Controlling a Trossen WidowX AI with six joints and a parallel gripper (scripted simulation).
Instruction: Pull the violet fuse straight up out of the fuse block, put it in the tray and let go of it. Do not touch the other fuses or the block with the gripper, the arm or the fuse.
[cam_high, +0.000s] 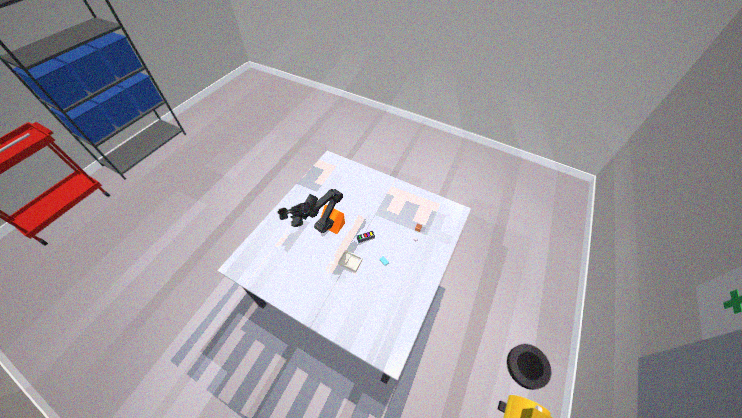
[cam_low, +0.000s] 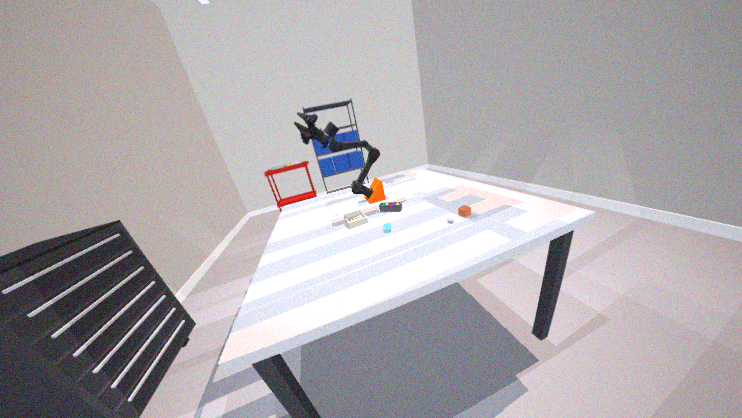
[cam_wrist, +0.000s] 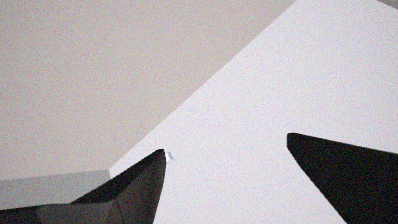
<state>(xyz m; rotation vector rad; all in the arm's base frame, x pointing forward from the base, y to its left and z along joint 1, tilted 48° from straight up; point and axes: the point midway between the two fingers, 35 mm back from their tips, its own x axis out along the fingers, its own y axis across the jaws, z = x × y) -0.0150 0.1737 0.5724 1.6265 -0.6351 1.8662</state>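
Now: the violet fuse 23 cm ahead of my gripper tip, 41 cm to the left of it and 56 cm below it. The rest, counted from my gripper tip: shallow white tray 24 cm ahead, 19 cm to the left, 58 cm below; then green fuse 19 cm ahead, 36 cm to the left, 56 cm below; then white fuse 20 cm ahead, 38 cm to the left, 56 cm below.
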